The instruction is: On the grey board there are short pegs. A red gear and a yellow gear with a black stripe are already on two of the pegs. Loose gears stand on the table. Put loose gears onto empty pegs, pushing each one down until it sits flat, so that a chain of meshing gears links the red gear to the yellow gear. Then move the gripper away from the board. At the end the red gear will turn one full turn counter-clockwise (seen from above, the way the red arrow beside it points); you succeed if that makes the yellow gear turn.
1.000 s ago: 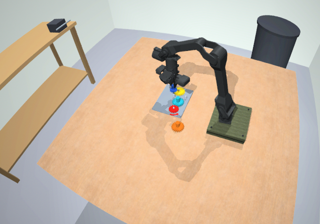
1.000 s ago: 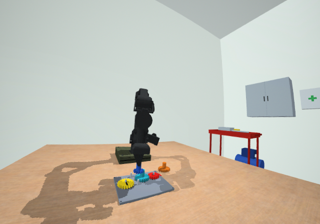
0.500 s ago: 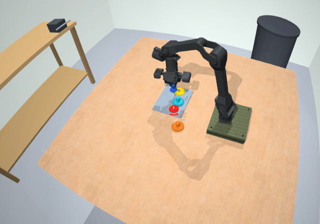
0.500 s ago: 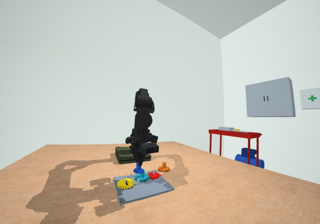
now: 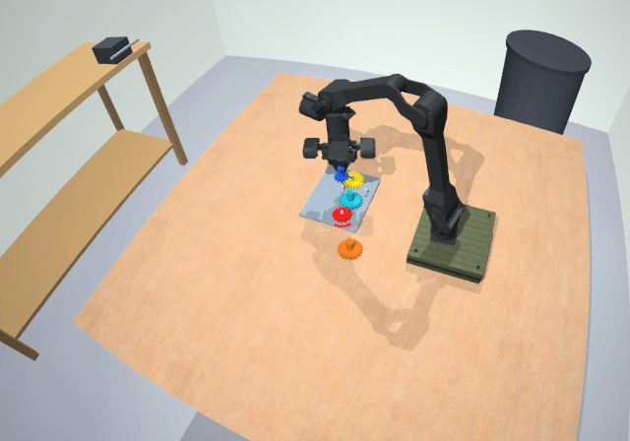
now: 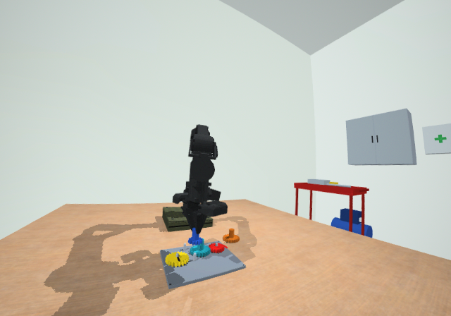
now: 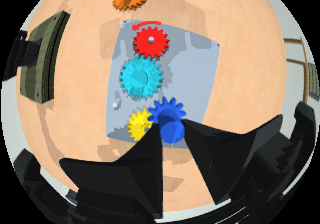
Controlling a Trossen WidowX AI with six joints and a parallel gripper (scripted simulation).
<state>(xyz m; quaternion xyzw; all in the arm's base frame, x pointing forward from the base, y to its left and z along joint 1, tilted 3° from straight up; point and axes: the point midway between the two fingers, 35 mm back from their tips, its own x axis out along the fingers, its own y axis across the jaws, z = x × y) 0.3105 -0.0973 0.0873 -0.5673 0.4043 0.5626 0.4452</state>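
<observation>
My gripper tip is now 40 mm past the cyan gear, 30 mm to the right of it and 60 mm above it. The rest, counted from my gripper tip: yellow gear: 20 mm behind, 50 mm to the right, 70 mm below; then red gear: 30 mm behind, 90 mm to the left, 70 mm below; then blue gear: 10 mm below.
</observation>
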